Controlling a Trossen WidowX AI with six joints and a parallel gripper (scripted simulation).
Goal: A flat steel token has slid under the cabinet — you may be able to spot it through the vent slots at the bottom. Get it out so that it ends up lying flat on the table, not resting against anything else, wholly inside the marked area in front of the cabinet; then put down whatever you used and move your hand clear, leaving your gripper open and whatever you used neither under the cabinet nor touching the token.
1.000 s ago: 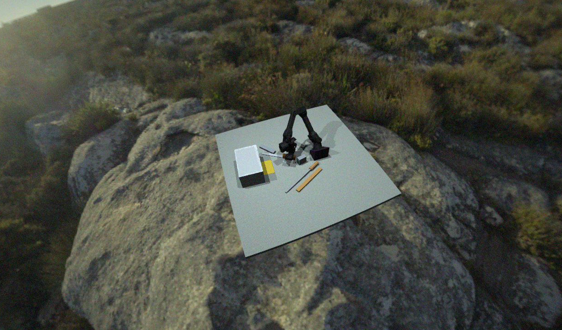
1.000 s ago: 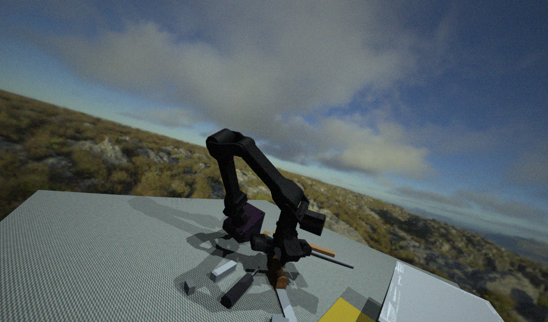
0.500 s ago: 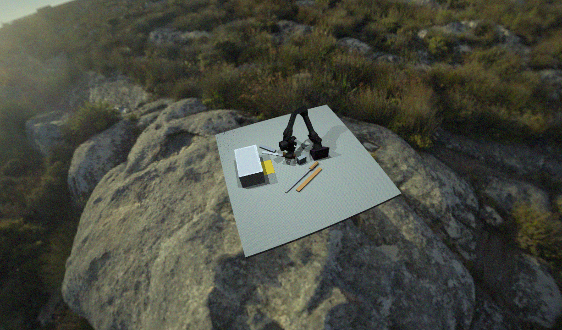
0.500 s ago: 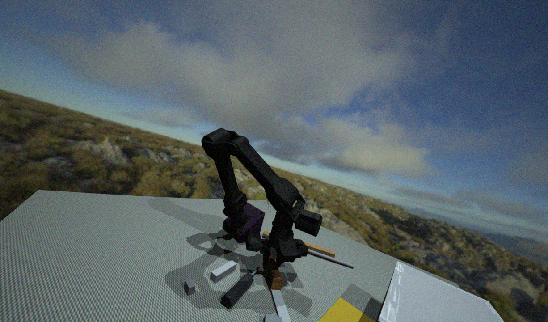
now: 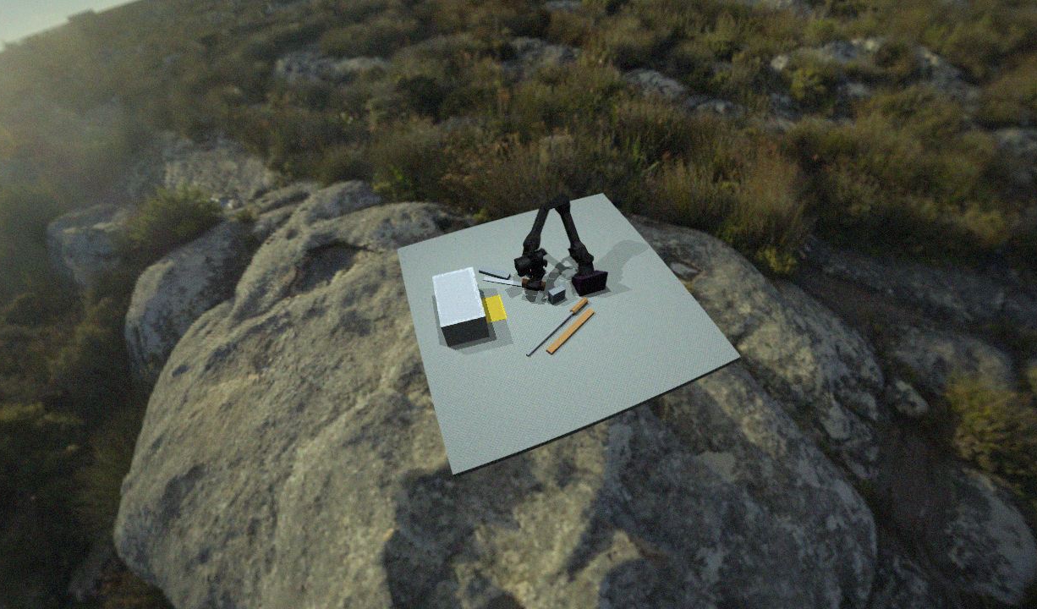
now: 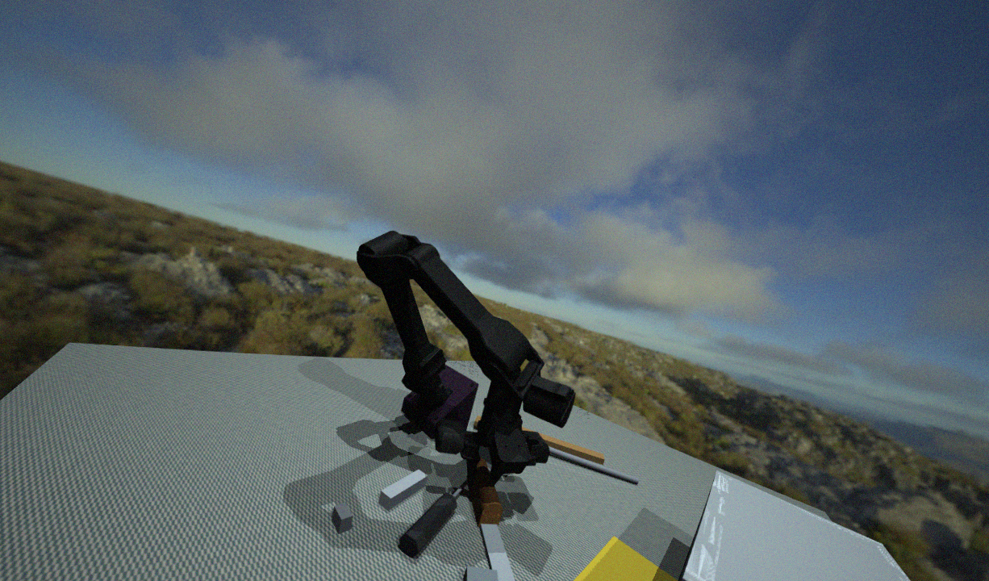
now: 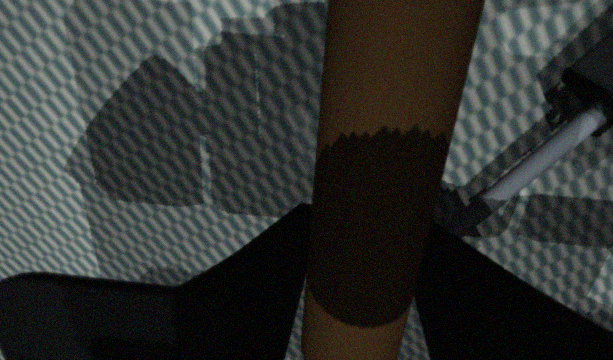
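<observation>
The grey bar is 11 cm to the right of my gripper tip and 6 cm behind it. From my gripper tip the other things lie so: grey block 11 cm to the left, 5 cm behind, 2 cm above; then small grey cube 21 cm to the right, 5 cm behind; then wooden stick 30 cm to the left, 2 cm behind.
</observation>
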